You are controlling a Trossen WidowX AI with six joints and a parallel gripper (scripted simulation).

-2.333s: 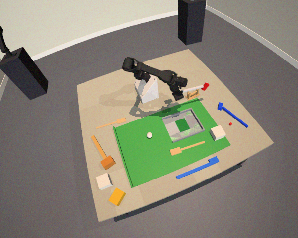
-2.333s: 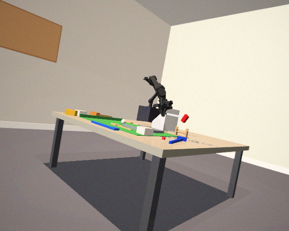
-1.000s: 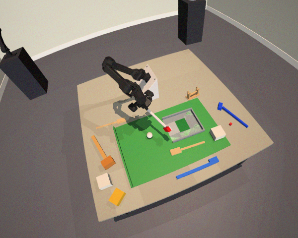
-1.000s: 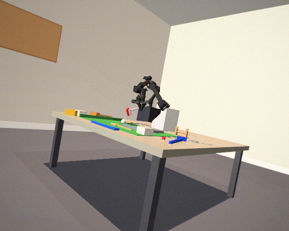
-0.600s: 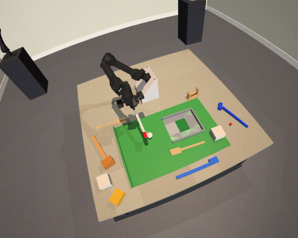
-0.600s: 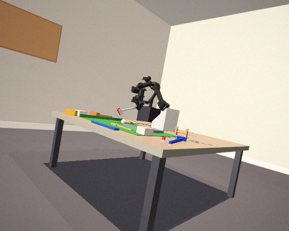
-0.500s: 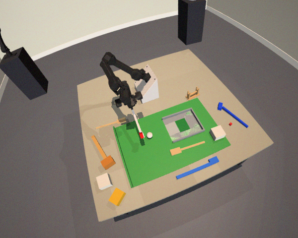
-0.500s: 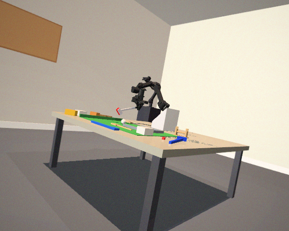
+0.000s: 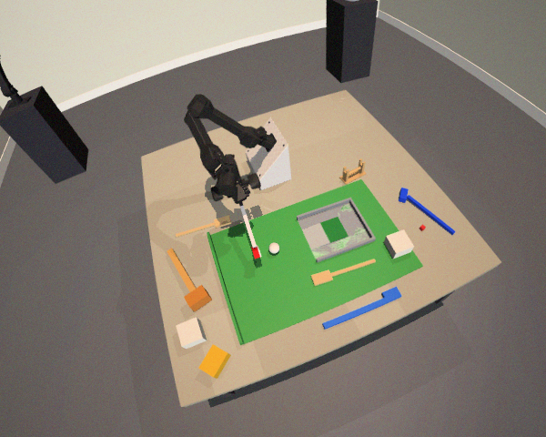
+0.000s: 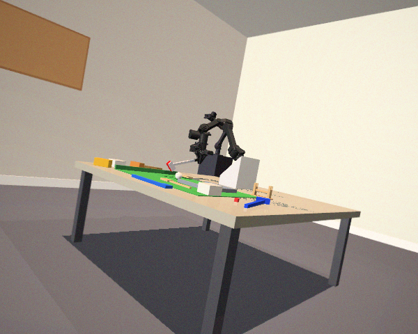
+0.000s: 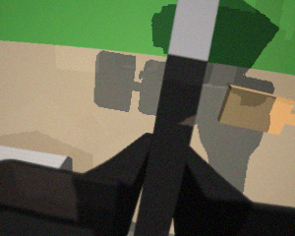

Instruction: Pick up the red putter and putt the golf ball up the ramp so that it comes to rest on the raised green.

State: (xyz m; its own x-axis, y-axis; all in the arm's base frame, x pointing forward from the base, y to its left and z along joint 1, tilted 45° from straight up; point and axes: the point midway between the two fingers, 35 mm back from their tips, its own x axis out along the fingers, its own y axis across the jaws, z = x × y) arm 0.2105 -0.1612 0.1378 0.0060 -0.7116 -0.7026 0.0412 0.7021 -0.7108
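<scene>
The red putter is 12 cm ahead of my gripper tip and 1 cm below it. Also, from my gripper tip: small wooden rack (53 cm to the left, 8 cm below, 1 cm behind); white golf ball (21 cm ahead, 9 cm below, 6 cm to the left); green mat (27 cm ahead, 19 cm to the left, 11 cm below).
</scene>
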